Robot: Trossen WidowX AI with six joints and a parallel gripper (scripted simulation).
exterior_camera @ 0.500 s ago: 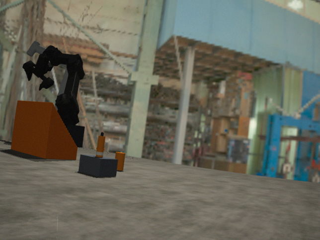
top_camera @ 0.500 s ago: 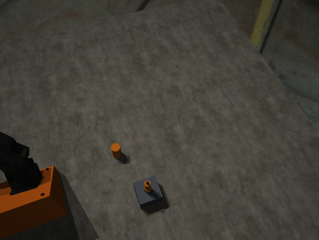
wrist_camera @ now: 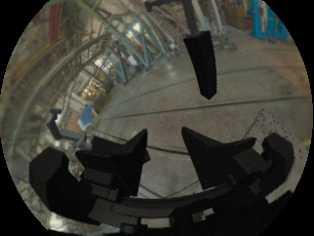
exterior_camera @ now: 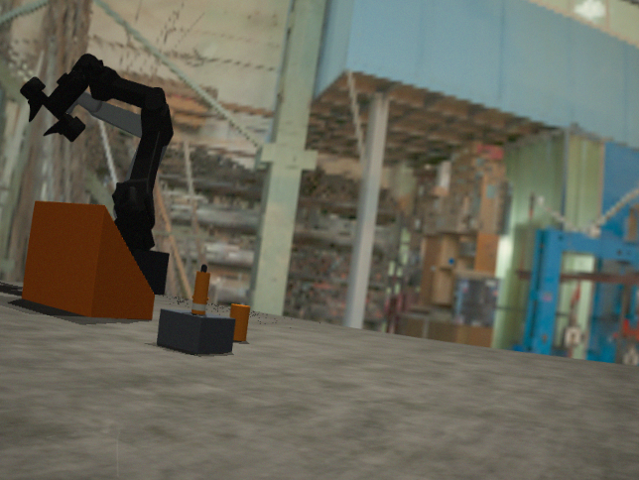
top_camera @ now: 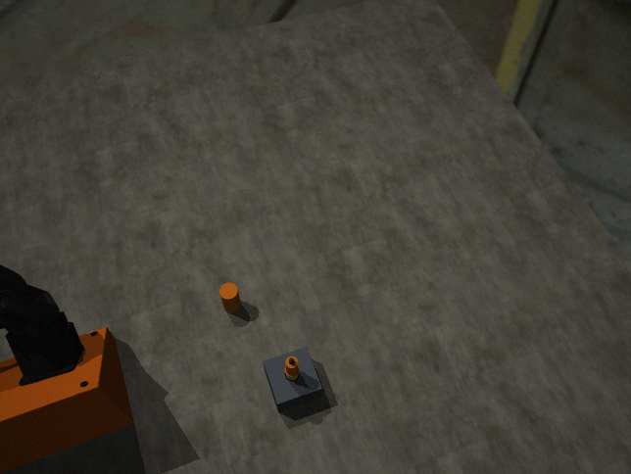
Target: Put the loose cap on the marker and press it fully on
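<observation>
The orange cap lies 830 mm ahead of my gripper tip, 350 mm below it and 90 mm to the right of it. From my gripper tip the other things lie so: holder block (890 mm ahead, 360 mm below, 230 mm to the right); then pale band (890 mm ahead, 330 mm below, 230 mm to the right).
</observation>
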